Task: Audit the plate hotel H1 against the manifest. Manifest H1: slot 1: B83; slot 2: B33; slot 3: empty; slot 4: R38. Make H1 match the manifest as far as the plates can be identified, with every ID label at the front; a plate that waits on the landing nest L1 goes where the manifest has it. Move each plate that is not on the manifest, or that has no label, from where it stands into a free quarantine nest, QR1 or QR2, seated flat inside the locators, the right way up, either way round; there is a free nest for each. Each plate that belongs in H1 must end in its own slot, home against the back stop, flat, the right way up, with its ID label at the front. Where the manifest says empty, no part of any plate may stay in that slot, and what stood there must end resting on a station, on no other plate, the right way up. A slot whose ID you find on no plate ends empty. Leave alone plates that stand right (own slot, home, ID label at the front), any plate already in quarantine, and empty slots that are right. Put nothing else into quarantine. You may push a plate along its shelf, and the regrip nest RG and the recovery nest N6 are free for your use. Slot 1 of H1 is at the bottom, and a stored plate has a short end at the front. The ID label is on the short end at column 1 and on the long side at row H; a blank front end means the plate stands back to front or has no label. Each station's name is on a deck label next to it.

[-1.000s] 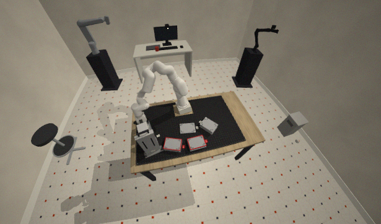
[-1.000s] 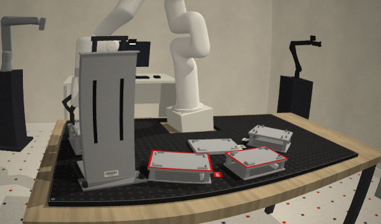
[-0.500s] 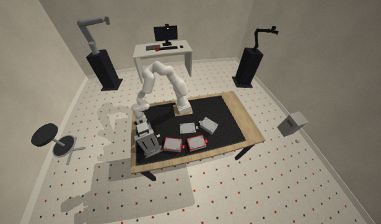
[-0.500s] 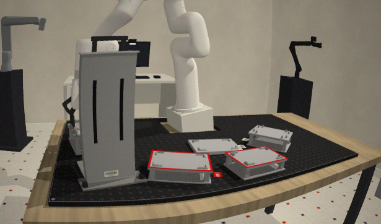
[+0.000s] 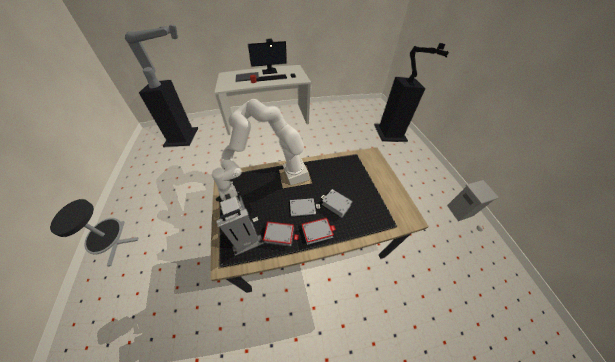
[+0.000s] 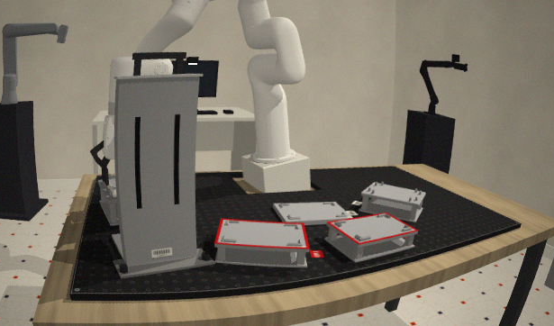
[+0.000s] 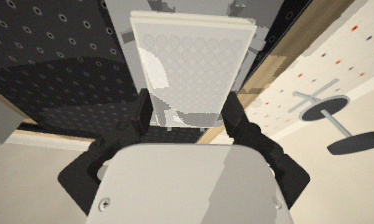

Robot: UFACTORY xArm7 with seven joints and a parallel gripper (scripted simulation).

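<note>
Now: the regrip nest RG 10 mm ahead of my hand and 20 mm below it. From my hand the other things lie so: black plate 180 mm ahead, 80 mm to the left, 90 mm above; RG deck label 90 mm behind, 40 mm to the right, 80 mm below; H1 deck label 90 mm ahead, 150 mm to the left, 80 mm below.
</note>
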